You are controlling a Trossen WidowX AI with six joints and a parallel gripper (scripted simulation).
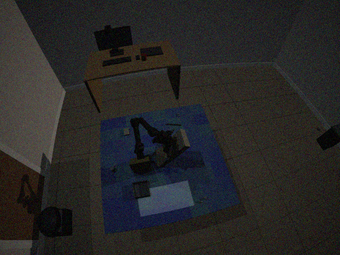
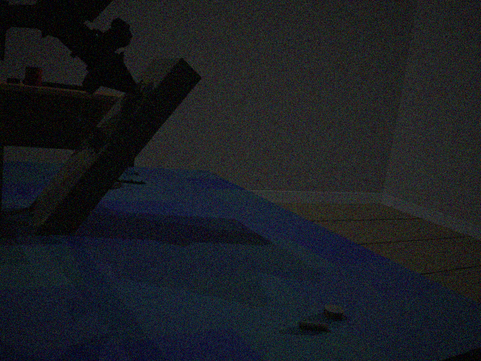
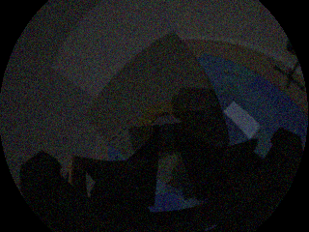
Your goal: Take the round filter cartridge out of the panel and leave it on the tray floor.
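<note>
The filter cartridge lies 20 mm ahead of my gripper tip and 10 mm below it. Round my gripper tip: pale block 430 mm behind, 450 mm to the left, 280 mm below.
</note>
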